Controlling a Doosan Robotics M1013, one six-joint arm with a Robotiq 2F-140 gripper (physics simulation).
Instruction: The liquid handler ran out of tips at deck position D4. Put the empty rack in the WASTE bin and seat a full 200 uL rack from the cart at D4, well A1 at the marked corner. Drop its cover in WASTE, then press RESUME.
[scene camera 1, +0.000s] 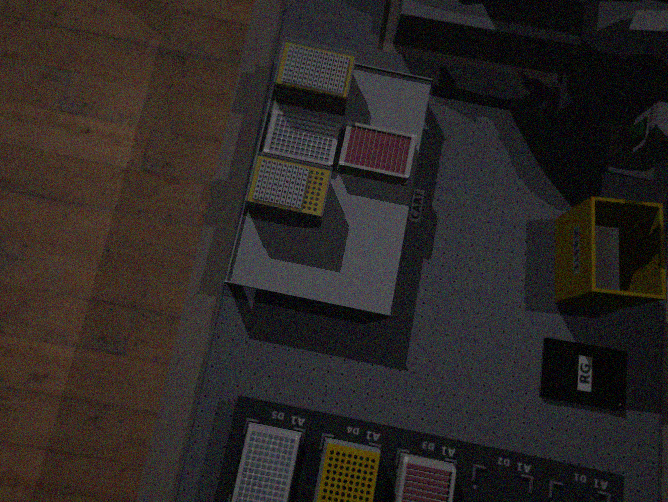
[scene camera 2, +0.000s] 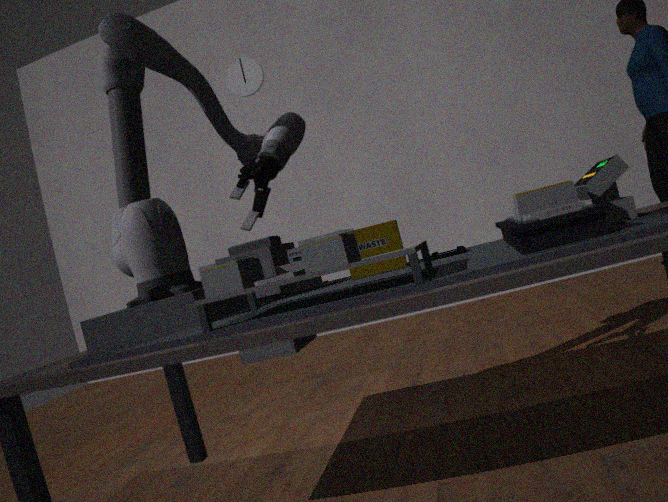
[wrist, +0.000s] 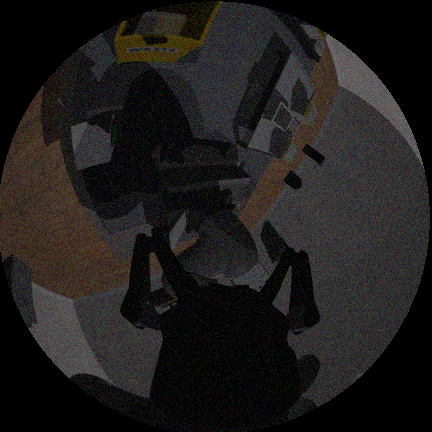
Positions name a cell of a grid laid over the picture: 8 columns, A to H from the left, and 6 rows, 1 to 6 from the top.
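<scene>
My gripper (scene camera 2: C3) is 171 cm from the lens. I also see a yellow waste bin (scene camera 2: E3), and that bin is 167 cm from the lens.
</scene>
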